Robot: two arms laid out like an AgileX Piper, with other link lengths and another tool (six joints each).
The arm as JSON. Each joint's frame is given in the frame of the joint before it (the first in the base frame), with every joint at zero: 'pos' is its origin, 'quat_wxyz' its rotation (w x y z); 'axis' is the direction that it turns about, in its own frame. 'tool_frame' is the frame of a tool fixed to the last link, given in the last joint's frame.
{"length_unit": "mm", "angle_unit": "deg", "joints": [
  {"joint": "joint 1", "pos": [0.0, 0.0, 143.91], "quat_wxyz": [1.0, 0.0, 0.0, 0.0], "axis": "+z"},
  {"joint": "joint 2", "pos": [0.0, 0.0, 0.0], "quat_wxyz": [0.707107, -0.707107, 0.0, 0.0], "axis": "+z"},
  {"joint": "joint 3", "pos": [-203.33, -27.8, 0.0], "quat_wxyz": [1.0, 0.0, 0.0, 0.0], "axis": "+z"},
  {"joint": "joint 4", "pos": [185.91, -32.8, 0.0], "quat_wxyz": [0.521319, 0.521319, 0.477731, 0.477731], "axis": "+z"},
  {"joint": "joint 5", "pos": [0.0, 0.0, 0.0], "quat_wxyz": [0.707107, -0.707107, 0.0, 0.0], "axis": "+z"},
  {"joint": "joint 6", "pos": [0.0, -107.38, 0.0], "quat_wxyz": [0.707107, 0.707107, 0.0, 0.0], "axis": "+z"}
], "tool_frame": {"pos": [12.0, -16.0, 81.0], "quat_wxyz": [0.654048, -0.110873, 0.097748, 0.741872]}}
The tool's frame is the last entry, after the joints.
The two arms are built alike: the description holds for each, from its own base.
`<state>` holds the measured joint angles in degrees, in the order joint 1, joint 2, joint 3, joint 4, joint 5, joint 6, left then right.
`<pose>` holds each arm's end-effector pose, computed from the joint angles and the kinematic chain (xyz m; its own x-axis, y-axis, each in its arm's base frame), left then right.
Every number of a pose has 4 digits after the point.
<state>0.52 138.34 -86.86 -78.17 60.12 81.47 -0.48 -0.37 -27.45 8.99 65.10 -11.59</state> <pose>0.3351 -0.1635 0.0456 0.5567 0.7239 -0.4075 0.7269 -0.1870 0.6608 0.1008 0.0086 0.1778 -0.3579 0.9082 0.2171 0.5289 0.0056 0.8487</pose>
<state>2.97 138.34 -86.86 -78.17 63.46 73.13 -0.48 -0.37 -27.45 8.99 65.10 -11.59</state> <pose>0.3355 -0.1546 0.0548 0.4413 0.7251 -0.5287 0.8199 -0.0863 0.5660 0.1008 0.0086 0.1778 -0.3579 0.9082 0.2171 0.5289 0.0056 0.8487</pose>
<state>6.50 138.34 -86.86 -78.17 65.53 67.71 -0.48 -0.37 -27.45 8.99 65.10 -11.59</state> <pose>0.3409 -0.1369 0.0607 0.3347 0.7284 -0.5978 0.8694 0.0061 0.4941 0.1008 0.0086 0.1778 -0.3579 0.9082 0.2171 0.5289 0.0056 0.8487</pose>
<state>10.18 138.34 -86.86 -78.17 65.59 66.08 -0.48 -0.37 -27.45 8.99 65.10 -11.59</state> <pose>0.3491 -0.1150 0.0613 0.2640 0.7458 -0.6116 0.8781 0.0764 0.4722 0.1008 0.0086 0.1778 -0.3579 0.9082 0.2171 0.5289 0.0056 0.8487</pose>
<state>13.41 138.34 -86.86 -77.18 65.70 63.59 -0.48 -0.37 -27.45 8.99 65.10 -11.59</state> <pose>0.3531 -0.0952 0.0601 0.1936 0.7576 -0.6234 0.8895 0.1324 0.4372 0.1008 0.0086 0.1778 -0.3579 0.9082 0.2171 0.5289 0.0056 0.8487</pose>
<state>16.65 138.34 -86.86 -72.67 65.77 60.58 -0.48 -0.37 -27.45 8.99 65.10 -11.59</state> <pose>0.3479 -0.0744 0.0517 0.1408 0.7822 -0.6069 0.9102 0.1390 0.3902 0.1008 0.0086 0.1778 -0.3579 0.9082 0.2171 0.5289 0.0056 0.8487</pose>
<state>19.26 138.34 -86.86 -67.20 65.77 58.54 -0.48 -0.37 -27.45 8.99 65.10 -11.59</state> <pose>0.3384 -0.0567 0.0412 0.1164 0.8117 -0.5723 0.9289 0.1150 0.3520 0.1008 0.0086 0.1778 -0.3579 0.9082 0.2171 0.5289 0.0056 0.8487</pose>
